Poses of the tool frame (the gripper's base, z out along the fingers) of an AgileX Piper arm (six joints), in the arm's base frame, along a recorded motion.
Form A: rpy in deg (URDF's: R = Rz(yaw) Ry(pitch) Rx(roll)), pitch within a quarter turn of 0, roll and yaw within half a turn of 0; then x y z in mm.
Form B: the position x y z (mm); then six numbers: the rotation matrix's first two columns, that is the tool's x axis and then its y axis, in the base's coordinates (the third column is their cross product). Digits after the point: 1 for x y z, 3 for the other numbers.
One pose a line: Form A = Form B
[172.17, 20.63, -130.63, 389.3, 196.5, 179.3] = [389.3, 196.5, 179.3, -0.609, -0.710, -0.352, -0.783, 0.609, 0.127]
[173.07, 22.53, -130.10, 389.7, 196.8, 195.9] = [389.7, 196.8, 195.9, -0.595, -0.707, -0.383, -0.789, 0.604, 0.111]
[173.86, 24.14, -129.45, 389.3, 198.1, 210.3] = [389.3, 198.1, 210.3, -0.580, -0.705, -0.409, -0.796, 0.598, 0.098]
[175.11, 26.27, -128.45, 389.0, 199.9, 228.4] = [389.0, 199.9, 228.4, -0.558, -0.702, -0.443, -0.804, 0.590, 0.076]
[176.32, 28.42, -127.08, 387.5, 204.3, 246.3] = [387.5, 204.3, 246.3, -0.530, -0.702, -0.476, -0.815, 0.577, 0.056]
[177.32, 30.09, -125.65, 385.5, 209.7, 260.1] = [385.5, 209.7, 260.1, -0.504, -0.703, -0.501, -0.825, 0.563, 0.040]
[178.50, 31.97, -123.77, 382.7, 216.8, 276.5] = [382.7, 216.8, 276.5, -0.472, -0.705, -0.529, -0.839, 0.544, 0.022]
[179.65, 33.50, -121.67, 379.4, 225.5, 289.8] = [379.4, 225.5, 289.8, -0.438, -0.710, -0.552, -0.853, 0.522, 0.005]
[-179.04, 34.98, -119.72, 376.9, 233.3, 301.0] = [376.9, 233.3, 301.0, -0.406, -0.712, -0.573, -0.864, 0.504, -0.014]
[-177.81, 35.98, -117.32, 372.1, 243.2, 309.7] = [372.1, 243.2, 309.7, -0.371, -0.719, -0.588, -0.878, 0.479, -0.031]
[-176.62, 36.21, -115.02, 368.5, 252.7, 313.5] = [368.5, 252.7, 313.5, -0.341, -0.731, -0.591, -0.890, 0.454, -0.048]
